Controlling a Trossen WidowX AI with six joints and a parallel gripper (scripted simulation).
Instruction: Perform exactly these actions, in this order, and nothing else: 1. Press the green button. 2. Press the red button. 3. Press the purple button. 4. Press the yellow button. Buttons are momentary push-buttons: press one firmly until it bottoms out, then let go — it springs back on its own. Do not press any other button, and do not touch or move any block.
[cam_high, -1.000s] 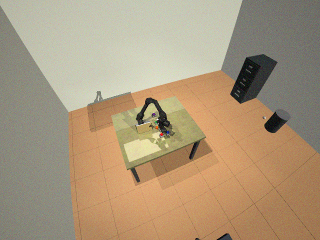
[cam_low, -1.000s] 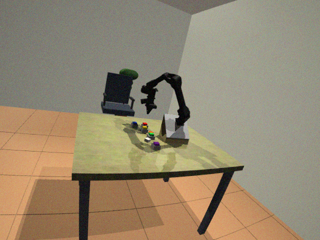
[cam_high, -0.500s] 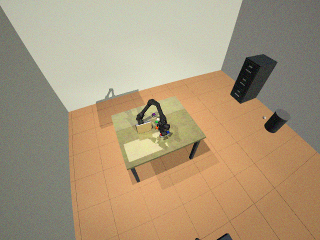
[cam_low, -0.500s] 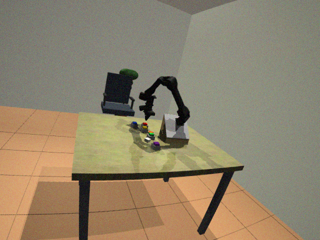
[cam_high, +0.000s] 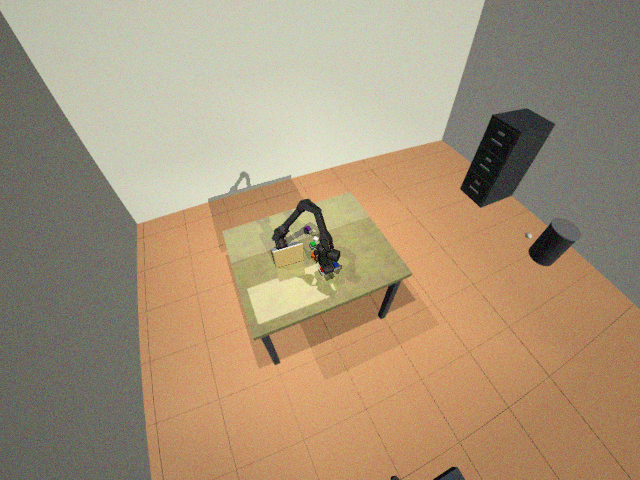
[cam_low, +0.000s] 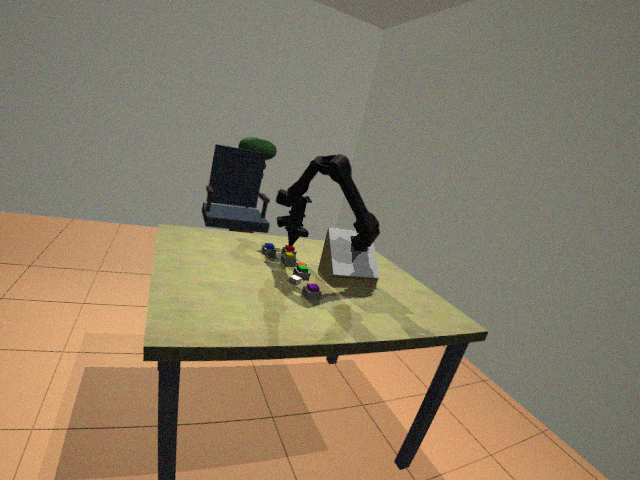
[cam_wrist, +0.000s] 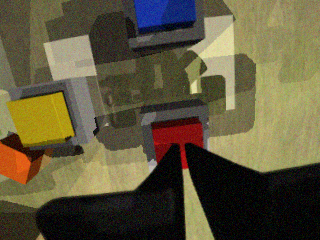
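Right now my gripper tip is 1 cm above the red button. Round my gripper tip: yellow button (9 cm to the left, 3 cm ahead, 1 cm below); orange block (14 cm to the left, 3 cm below); blue button (9 cm ahead, 1 cm below).
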